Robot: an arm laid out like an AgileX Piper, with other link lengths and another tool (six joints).
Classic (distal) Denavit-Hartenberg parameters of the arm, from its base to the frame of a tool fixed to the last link. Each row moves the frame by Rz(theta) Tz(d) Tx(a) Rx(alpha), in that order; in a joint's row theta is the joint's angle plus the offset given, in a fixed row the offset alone. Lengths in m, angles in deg.
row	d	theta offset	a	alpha
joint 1	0.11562	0.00	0.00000	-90.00
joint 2	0.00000	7.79	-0.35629	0.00
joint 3	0.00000	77.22	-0.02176	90.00
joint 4	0.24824	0.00	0.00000	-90.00
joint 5	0.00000	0.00	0.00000	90.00
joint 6	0.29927	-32.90	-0.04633	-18.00
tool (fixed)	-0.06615	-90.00	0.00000	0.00
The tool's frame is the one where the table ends.
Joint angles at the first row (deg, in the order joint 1, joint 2, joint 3, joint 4, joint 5, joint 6):
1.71, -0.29, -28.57, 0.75, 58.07, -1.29
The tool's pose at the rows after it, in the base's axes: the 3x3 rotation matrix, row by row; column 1 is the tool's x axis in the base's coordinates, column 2 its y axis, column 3 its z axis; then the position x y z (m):
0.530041 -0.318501 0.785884; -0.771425 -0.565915 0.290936; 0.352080 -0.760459 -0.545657; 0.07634 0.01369 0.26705
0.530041 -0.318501 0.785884; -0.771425 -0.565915 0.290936; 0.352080 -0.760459 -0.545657; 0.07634 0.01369 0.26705
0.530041 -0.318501 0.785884; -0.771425 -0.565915 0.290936; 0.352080 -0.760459 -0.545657; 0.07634 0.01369 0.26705
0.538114 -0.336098 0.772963; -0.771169 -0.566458 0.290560; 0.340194 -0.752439 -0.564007; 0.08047 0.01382 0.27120
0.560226 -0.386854 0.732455; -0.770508 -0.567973 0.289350; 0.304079 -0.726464 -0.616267; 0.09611 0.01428 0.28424
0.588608 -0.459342 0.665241; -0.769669 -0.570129 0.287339; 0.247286 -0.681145 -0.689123; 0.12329 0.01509 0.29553
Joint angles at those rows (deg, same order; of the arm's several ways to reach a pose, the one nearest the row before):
1.71, -0.29, -28.57, 0.75, 58.07, -1.29
1.71, -0.29, -28.57, 0.75, 58.07, -1.29
1.71, -0.29, -28.57, 0.75, 58.07, -1.29
1.71, 1.96, -29.59, 0.75, 58.18, -1.29
1.71, 9.05, -32.75, 0.75, 58.18, -1.29
1.71, 18.90, -36.65, 0.75, 58.12, -1.29

